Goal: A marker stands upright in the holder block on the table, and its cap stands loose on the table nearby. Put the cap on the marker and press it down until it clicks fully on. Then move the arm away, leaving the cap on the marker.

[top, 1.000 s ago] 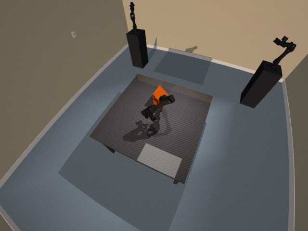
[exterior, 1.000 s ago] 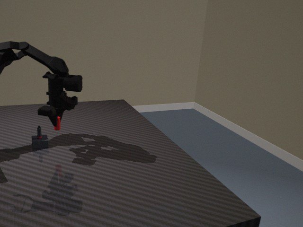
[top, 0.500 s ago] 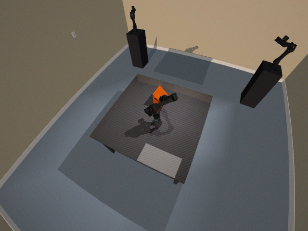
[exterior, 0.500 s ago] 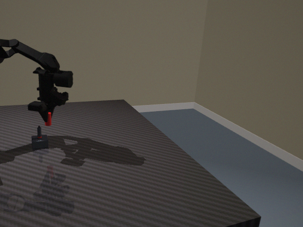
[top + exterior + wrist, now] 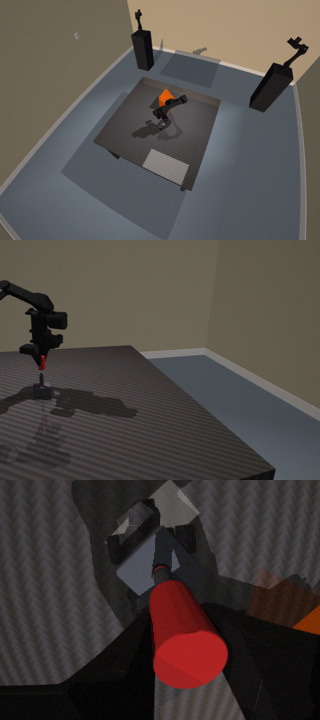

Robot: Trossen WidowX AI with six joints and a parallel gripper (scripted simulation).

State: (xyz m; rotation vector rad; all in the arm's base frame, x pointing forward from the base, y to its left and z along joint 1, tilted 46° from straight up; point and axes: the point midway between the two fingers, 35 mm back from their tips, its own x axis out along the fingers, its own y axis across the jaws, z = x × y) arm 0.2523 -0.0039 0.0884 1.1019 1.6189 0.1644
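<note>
Now: the marker 60 mm below my gripper tip. Also, from my gripper tip: red cap: 10 mm above; grey holder block: 110 mm below.
</note>
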